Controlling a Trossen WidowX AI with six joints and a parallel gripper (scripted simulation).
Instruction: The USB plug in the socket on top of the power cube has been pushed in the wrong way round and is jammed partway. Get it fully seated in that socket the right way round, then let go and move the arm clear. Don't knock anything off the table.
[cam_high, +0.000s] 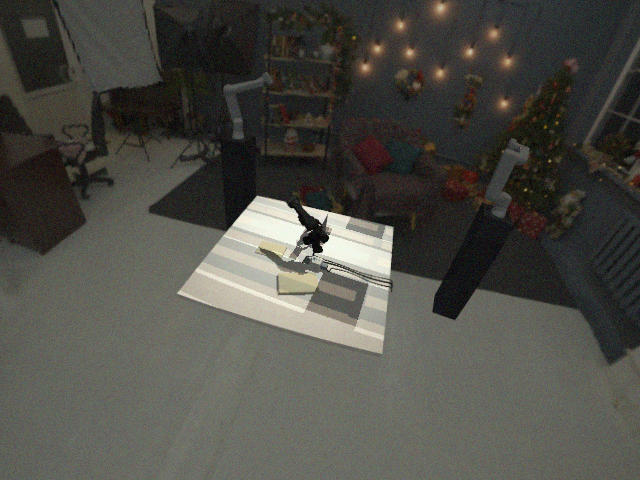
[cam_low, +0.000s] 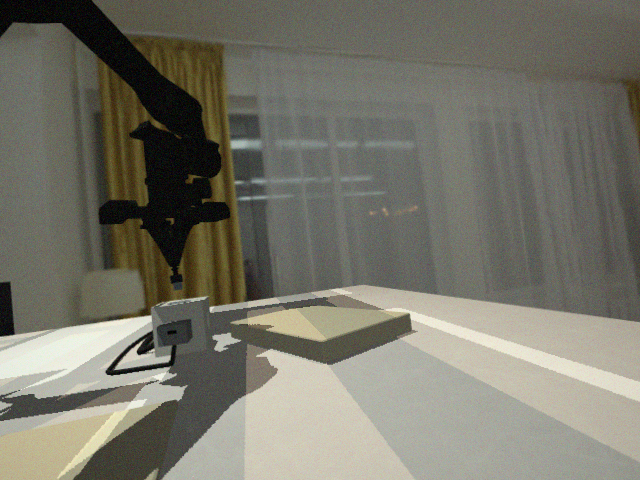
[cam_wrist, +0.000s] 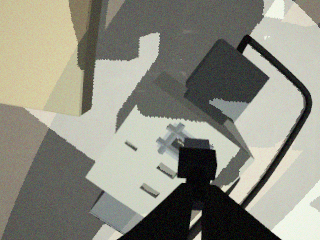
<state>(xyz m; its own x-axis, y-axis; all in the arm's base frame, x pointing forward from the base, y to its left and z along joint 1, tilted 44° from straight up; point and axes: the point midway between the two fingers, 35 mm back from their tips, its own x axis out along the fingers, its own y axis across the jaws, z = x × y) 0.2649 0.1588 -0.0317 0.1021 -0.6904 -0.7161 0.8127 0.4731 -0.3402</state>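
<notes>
Now: gripper tip 2 cm above the USB plug.
</notes>
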